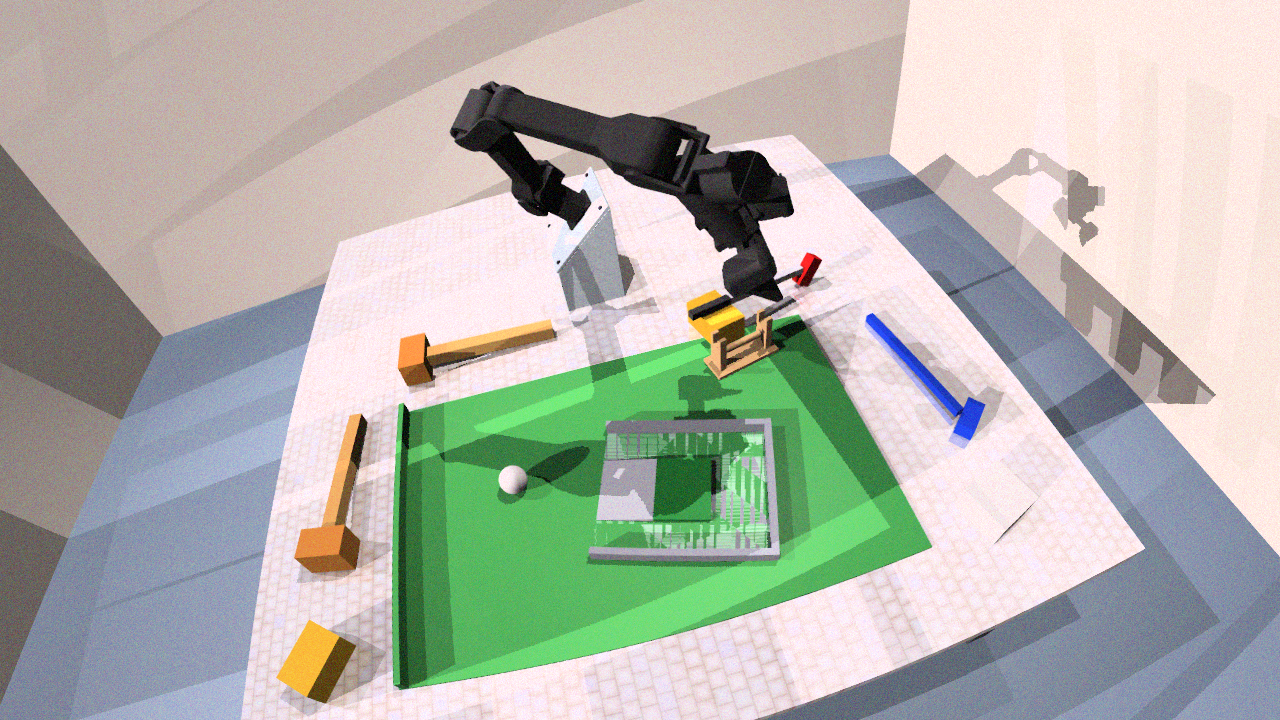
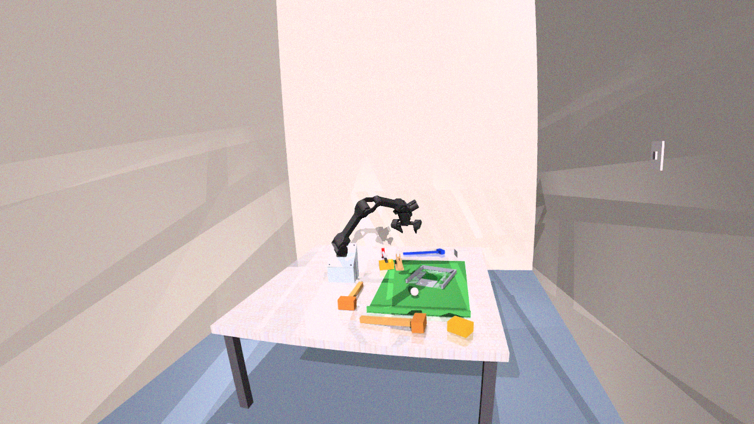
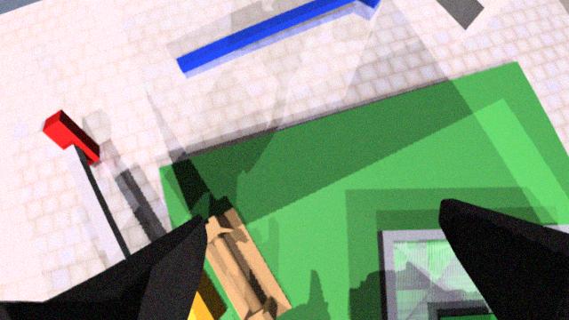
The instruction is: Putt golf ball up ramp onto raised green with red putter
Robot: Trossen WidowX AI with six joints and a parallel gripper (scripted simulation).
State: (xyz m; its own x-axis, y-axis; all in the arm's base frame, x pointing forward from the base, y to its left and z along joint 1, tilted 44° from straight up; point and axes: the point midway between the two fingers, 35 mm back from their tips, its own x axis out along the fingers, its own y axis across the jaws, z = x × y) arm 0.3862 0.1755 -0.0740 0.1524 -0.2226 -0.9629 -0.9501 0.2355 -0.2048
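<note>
The red putter lies 180 mm below my gripper tip, 180 mm behind it and 70 mm to the left of it. The rest, counted from my gripper tip: white golf ball (420 mm to the right, 200 mm below, 40 mm ahead); wooden stand (190 mm below, 70 mm behind, 10 mm to the right); blue putter (250 mm to the left, 210 mm below, 90 mm ahead).
</note>
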